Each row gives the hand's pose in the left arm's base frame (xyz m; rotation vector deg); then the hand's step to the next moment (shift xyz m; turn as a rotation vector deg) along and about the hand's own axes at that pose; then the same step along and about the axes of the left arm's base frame.
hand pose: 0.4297 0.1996 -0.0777 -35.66 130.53 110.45
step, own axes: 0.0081 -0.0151 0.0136 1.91 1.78 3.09
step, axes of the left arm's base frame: -0.0045 0.0093 -0.0193 -2.97 2.71 0.41
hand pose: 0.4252 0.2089 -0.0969 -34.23 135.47 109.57
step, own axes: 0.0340 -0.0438 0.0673 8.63 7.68 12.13
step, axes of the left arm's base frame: -0.0312 0.0476 -0.0661 -12.93 10.47 1.95
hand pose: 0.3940 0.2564 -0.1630 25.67 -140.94 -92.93
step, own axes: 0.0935 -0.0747 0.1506 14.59 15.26 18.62
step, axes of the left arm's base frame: -0.1206 0.0722 -0.1313 -21.67 16.89 6.13
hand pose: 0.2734 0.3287 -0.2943 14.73 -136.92 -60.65
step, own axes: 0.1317 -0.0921 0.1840 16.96 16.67 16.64
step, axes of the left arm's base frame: -0.2113 0.0068 -0.1225 -22.61 15.72 9.17
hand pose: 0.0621 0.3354 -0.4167 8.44 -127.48 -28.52
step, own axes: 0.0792 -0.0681 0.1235 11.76 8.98 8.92
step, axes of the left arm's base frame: -0.1492 -0.0462 -0.0419 -13.85 7.75 6.83
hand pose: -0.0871 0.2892 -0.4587 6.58 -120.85 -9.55
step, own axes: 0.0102 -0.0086 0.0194 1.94 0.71 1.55
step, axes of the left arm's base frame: -0.0217 -0.0086 -0.0027 -2.34 0.52 0.96
